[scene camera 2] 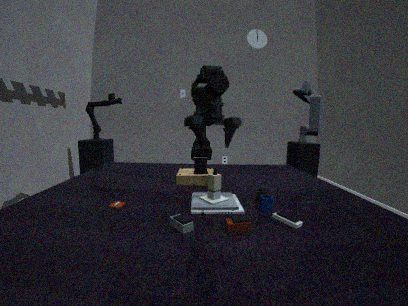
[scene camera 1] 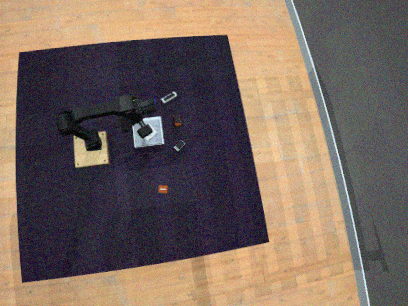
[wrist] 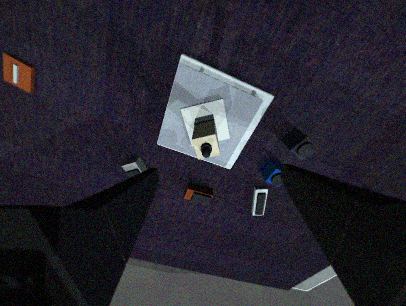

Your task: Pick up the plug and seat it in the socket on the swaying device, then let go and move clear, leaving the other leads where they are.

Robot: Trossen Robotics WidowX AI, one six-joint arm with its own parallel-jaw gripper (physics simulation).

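The cream plug (scene camera 2: 214, 183) (wrist: 214, 142) with a black stub on its end stands upright in the socket block on the white square piece (wrist: 220, 112). That piece sits on the pale grey device (scene camera 1: 158, 140) (scene camera 2: 215, 210) (wrist: 250, 120). The plug's lower end meets the socket block; how deep it sits I cannot tell. My gripper (scene camera 2: 214, 143) (wrist: 218, 171) is open and empty. Its fingers are spread wide, well above the plug in the scene camera 2 view and apart from it. In the scene camera 1 view, dark arm parts cover the plug.
Beyond the device lie a grey piece (scene camera 1: 179, 145) (scene camera 2: 185, 227) (wrist: 131, 166), an orange piece (scene camera 1: 177, 121) (scene camera 2: 238, 227) (wrist: 189, 194), a white-rimmed piece (scene camera 2: 295, 224) (wrist: 256, 202) and a blue piece (scene camera 2: 266, 202) (wrist: 272, 175). A flat orange block (scene camera 1: 163, 189) (scene camera 2: 117, 205) (wrist: 25, 77) lies apart.
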